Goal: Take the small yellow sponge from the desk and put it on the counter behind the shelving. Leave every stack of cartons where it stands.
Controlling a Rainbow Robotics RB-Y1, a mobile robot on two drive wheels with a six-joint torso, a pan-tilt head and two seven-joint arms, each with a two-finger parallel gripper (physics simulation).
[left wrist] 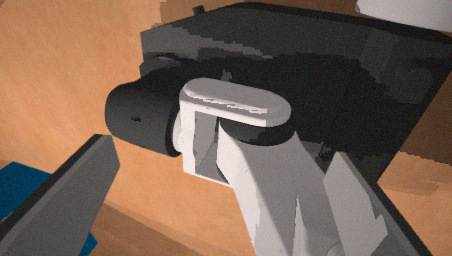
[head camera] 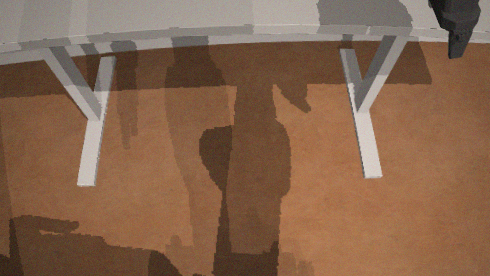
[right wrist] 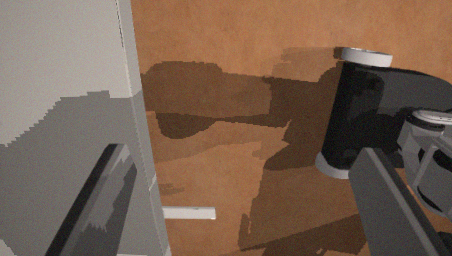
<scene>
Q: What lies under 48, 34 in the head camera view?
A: A desk.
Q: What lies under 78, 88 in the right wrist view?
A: A desk.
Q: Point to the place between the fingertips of my left gripper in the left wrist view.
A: At 222, 158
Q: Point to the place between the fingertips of my right gripper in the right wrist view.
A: At 244, 160
</scene>
